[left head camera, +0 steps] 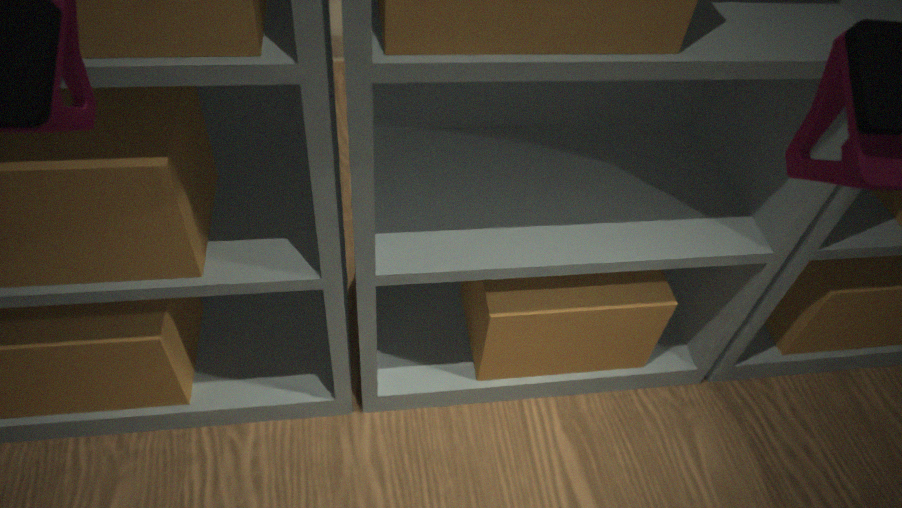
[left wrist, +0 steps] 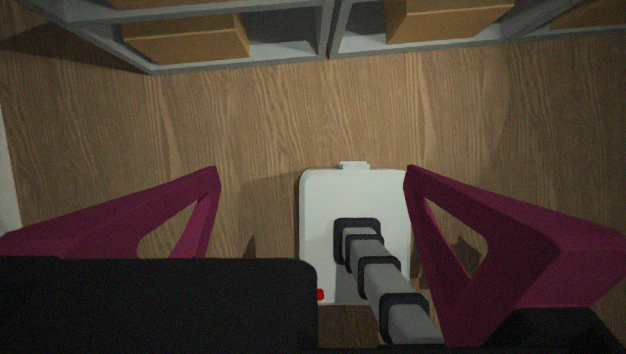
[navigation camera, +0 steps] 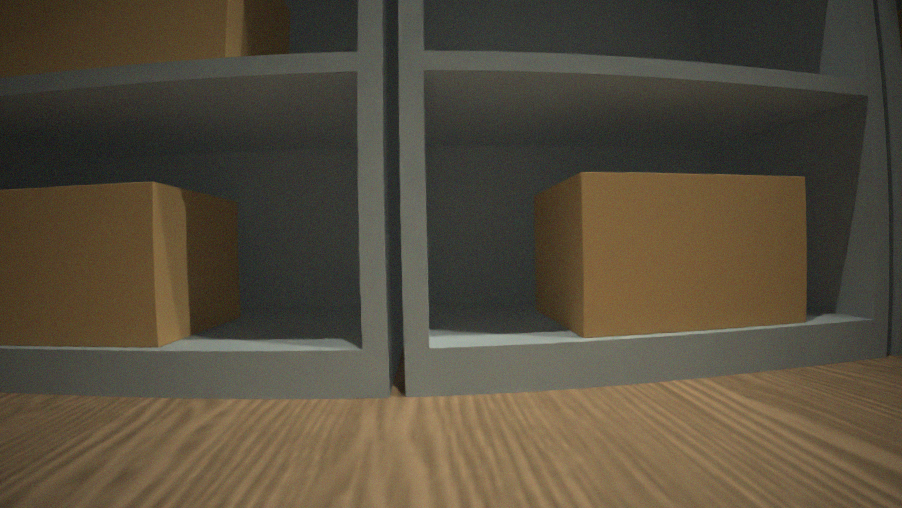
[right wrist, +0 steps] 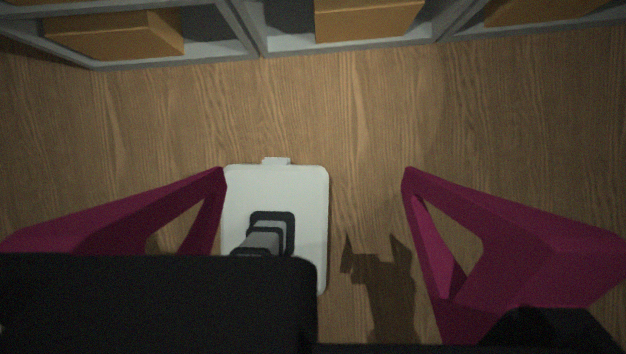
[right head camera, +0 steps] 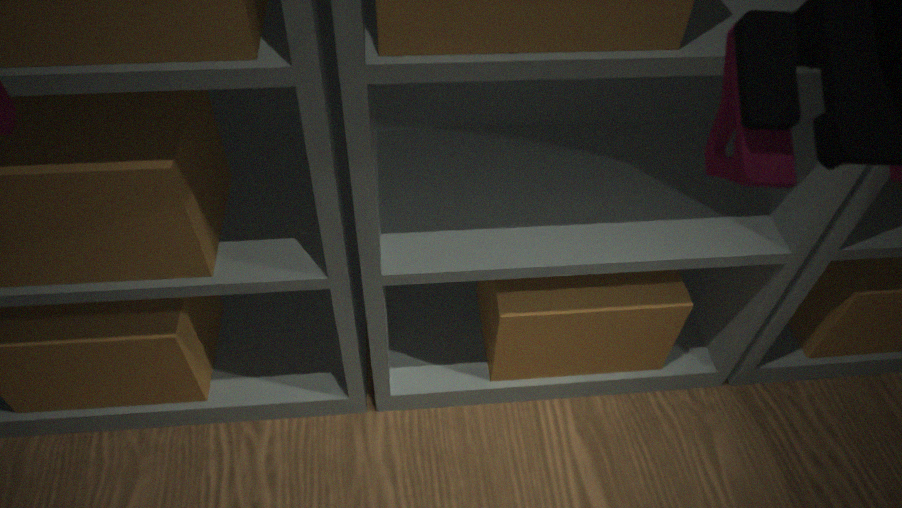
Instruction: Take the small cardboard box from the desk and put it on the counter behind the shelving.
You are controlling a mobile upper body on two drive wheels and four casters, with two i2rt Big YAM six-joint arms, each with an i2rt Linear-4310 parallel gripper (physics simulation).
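Frame: origin at the left arm's base, x ahead, y up, z right, level; millimetres.
Where they show: left gripper, fingertip midpoint: (left wrist: 312, 175); right gripper, fingertip midpoint: (left head camera: 873, 168) (right wrist: 313, 176) (right head camera: 801, 164).
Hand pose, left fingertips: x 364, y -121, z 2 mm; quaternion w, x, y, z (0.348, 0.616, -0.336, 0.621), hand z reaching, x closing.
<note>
After its pixels a point has its place.
The grey shelving (left head camera: 359, 189) (right head camera: 356, 189) (left wrist: 240, 65) @[z -346, x 860, y -1380 mm] (right wrist: 175, 62) @[z -350, x 855, y -1356 mm] (navigation camera: 372, 189) @[z 78, x 898, y -1092 mm] stands across the front. The small cardboard box on the desk, the desk and the counter do not show in these views. My left gripper (left wrist: 312, 175) @[z 2, x 364, y -121 mm] is open, with no object between its fingers; part of it shows at the upper left in the left head camera. My right gripper (right wrist: 313, 176) @[z 443, x 355, y -129 mm] (right head camera: 823, 173) @[z 443, x 355, y -129 mm] is open and holds nothing; it is at the upper right in the head cameras. Both grippers hang above the floor, in front of the shelving.
A brown box (left head camera: 568, 340) @[z 609, x 969, y -1180 mm] (right head camera: 580, 340) @[z 605, x 968, y -1175 mm] (left wrist: 445, 25) @[z 623, x 970, y -1178 mm] (right wrist: 365, 22) @[z 629, x 971, y -1166 mm] (navigation camera: 694, 252) @[z 605, x 969, y -1198 mm] sits on a bottom shelf, with several other boxes around it. The white base (left wrist: 320, 200) @[z 60, x 185, y -1150 mm] (right wrist: 305, 195) @[z 378, x 185, y -1150 mm] with a grey column is below the grippers. Wood floor (left head camera: 504, 460) @[z 467, x 774, y -1410 mm] (navigation camera: 473, 454) @[z 220, x 734, y -1410 mm] lies before the shelving.
</note>
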